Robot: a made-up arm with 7 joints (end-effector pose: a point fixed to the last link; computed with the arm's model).
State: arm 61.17 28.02 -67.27 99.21 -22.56 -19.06 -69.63
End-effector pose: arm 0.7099 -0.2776 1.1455 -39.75 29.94 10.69
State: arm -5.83 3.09 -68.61 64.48 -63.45 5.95 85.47
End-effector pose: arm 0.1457 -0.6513 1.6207 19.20 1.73 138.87
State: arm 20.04 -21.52 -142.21 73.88 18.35 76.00 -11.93
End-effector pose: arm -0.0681 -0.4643 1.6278 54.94 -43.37 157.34
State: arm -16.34 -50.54 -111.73 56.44 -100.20 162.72 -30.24
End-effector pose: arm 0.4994 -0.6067 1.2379 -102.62 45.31 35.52
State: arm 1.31 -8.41 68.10 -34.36 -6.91 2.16 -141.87
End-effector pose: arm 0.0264 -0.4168 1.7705 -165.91 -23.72 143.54
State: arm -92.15 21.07 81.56 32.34 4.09 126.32 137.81
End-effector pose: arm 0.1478 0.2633 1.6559 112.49 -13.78 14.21
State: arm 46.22 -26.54 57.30 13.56 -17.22 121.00 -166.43
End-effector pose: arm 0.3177 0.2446 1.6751 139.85 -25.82 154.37
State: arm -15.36 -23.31 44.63 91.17 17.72 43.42 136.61
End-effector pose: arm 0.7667 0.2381 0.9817 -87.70 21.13 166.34
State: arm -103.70 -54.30 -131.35 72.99 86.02 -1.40 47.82
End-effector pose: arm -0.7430 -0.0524 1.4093 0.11 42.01 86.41
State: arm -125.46 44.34 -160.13 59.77 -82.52 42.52 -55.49
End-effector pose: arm 0.2319 0.9989 1.0765 -112.13 -1.37 97.21
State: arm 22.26 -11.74 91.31 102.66 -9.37 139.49 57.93
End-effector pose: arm -0.1007 0.4921 1.2291 87.24 13.04 53.19
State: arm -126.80 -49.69 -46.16 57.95 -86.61 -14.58 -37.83
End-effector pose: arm -0.9375 -0.5091 1.0810 -164.75 -25.70 -179.95
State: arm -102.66 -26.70 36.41 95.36 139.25 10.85 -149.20
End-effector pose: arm 0.4003 -0.7076 0.8637 89.18 -32.45 -131.13
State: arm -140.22 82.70 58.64 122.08 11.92 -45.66 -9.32
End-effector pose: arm 0.1705 -0.3863 1.0244 -85.93 -17.45 -168.55
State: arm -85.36 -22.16 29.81 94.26 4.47 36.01 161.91
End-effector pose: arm 0.3673 -0.7457 0.9297 -66.67 12.76 74.81
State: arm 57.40 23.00 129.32 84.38 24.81 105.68 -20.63
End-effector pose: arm -0.6449 -0.2022 1.1787 37.51 -45.94 107.96
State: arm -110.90 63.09 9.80 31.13 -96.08 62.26 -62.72
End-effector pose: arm 0.4811 0.6780 1.4453 96.24 -32.26 -1.80
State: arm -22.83 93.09 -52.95 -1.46 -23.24 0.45 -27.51
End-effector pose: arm -1.0161 0.3648 0.6734 67.27 28.44 179.35
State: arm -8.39 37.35 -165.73 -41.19 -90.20 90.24 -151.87
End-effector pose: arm -0.0564 -0.1662 1.6906 141.92 -18.07 175.94
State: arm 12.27 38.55 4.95 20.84 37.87 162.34 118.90
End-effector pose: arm -0.3376 -0.1531 1.5493 1.73 -76.74 -175.42
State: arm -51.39 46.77 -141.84 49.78 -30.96 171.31 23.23
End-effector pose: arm -0.6305 0.3863 1.1676 124.68 -19.53 59.89
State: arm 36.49 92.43 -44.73 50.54 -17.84 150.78 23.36
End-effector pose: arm -0.4898 -0.6954 0.9517 -167.53 59.11 -103.88
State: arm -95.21 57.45 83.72 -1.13 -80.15 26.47 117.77
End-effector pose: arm -0.0966 0.9627 1.2668 129.89 -8.42 -96.26
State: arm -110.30 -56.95 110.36 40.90 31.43 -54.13 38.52
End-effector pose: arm 0.2298 -0.6527 1.4376 30.48 58.90 -8.08
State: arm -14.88 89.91 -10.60 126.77 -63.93 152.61 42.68
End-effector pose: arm -0.2396 0.0174 1.3198 167.96 -44.30 -157.75
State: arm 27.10 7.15 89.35 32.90 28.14 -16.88 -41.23
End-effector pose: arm -0.3254 0.3155 1.7112 -26.91 -21.88 118.91
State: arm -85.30 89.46 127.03 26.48 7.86 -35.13 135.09
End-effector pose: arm 0.1815 0.9256 0.5300 13.32 -17.68 -131.77
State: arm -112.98 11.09 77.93 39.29 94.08 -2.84 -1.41
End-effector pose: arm 0.5578 -0.0165 1.6582 33.47 6.65 -16.94
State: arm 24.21 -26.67 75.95 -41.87 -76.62 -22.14 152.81
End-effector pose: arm 0.4800 -0.4031 1.5673 -105.56 18.30 121.68
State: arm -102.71 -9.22 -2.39 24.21 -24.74 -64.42 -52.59
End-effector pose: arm -0.2424 -0.4560 1.6471 -62.03 17.56 -136.13
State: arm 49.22 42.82 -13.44 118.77 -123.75 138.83 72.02
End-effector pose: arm 0.1293 0.2459 1.3347 -15.84 -63.20 50.36
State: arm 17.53 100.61 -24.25 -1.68 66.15 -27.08 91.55
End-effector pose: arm -1.0044 -0.3032 0.7469 89.42 -22.53 -14.14
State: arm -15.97 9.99 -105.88 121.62 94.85 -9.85 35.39
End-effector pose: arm -0.1536 -0.6787 0.7462 -179.63 41.51 22.86
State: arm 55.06 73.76 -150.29 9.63 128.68 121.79 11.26
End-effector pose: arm -0.2922 -0.8853 0.8435 -120.86 46.73 -40.84
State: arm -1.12 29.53 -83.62 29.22 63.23 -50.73 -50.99
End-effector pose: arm -0.2262 -0.5009 1.6721 0.43 -30.37 -41.73
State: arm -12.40 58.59 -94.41 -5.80 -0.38 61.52 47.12
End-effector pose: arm -0.8341 0.2828 1.3098 129.54 48.79 -170.40
